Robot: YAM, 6 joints.
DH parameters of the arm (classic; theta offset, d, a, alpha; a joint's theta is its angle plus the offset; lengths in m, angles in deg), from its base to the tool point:
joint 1: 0 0.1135 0.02 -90
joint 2: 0 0 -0.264 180
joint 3: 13.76 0 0.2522 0
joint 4: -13.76 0 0.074 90
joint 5: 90 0 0 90
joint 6: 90 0.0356 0 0
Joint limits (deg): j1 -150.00..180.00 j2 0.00..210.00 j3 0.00..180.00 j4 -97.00..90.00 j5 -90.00..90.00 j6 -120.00..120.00
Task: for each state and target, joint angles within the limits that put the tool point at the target. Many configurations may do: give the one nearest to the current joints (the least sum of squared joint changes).
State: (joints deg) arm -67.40 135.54 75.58 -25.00 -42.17 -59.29
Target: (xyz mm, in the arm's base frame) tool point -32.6 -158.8 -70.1
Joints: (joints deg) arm -108.51 148.76 43.47 -33.49 -33.21 -59.29
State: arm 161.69 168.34 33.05 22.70 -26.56 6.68
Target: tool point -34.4 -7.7 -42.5
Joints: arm 160.85 152.81 9.15 16.47 -31.42 6.68
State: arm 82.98 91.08 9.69 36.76 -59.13 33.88
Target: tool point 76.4 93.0 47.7
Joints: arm 36.03 89.64 0.00 22.90 -58.22 33.88
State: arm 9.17 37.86 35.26 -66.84 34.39 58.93
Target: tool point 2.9 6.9 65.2
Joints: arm 23.17 65.86 0.00 -58.46 -8.40 58.93
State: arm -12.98 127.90 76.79 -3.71 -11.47 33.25
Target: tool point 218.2 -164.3 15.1
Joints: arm -38.09 119.62 45.71 -17.62 -8.56 33.25
